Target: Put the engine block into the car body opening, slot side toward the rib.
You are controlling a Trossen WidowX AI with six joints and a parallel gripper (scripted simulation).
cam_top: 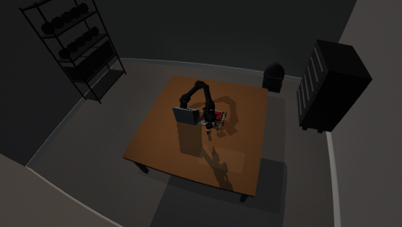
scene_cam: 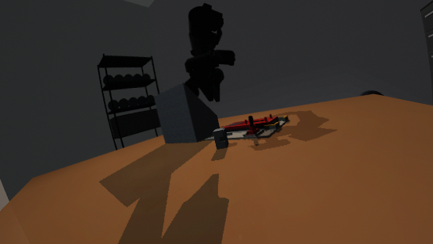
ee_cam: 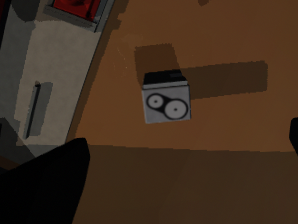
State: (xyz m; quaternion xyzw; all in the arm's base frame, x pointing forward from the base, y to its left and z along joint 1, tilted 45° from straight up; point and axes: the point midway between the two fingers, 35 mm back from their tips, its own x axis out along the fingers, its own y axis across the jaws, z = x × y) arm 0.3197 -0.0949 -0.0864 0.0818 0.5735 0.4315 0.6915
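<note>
The grey engine block lies 100 mm below my gripper tip. Round my gripper tip: grey baseplate 20 mm behind, 200 mm to the left, 110 mm below.
</note>
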